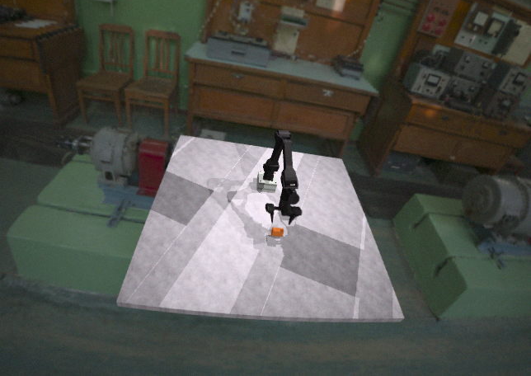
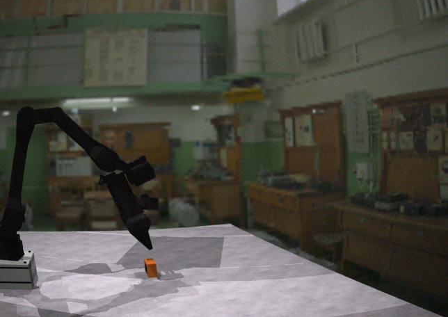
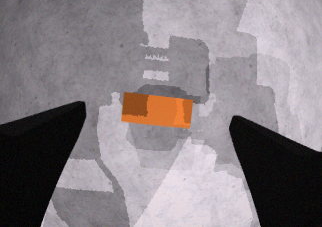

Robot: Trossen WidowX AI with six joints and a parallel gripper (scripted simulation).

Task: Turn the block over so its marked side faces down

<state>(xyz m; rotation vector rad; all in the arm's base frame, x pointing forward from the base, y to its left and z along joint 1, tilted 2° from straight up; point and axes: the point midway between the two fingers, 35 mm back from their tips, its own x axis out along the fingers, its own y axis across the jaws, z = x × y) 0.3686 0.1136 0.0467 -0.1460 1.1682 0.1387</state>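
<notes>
Right now the orange block is 7 cm below my gripper tip and 1 cm behind it.
</notes>
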